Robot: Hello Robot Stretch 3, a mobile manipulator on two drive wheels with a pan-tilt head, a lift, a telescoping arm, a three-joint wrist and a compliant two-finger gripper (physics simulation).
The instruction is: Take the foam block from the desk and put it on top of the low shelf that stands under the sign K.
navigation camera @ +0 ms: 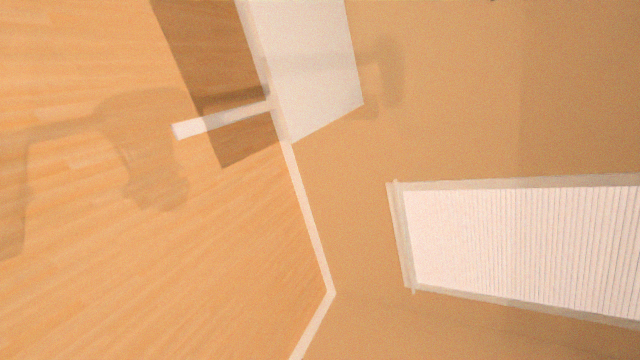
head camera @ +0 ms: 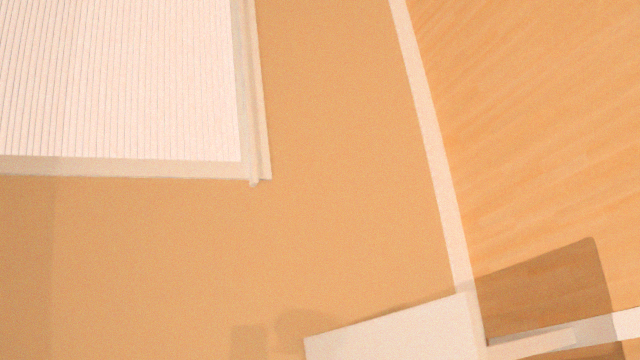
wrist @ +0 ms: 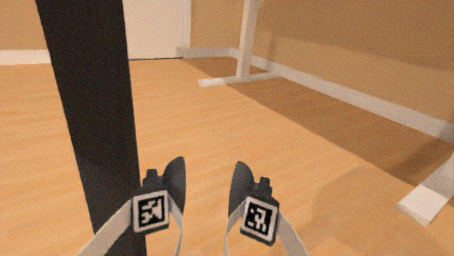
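Note:
A white desk top stands against the tan wall, at the lower edge of the head view and the upper edge of the navigation view. White desk legs show in the wrist view, one post at the back and one foot at the right. My gripper is open with nothing between its fingertips, above the wooden floor. It does not show in the head or navigation views. The foam block, the low shelf and the sign K do not show in these views.
A window with a white pleated blind is on the wall. A white skirting board runs along the wall. A white door is at the back. The dark mast rises left of the gripper.

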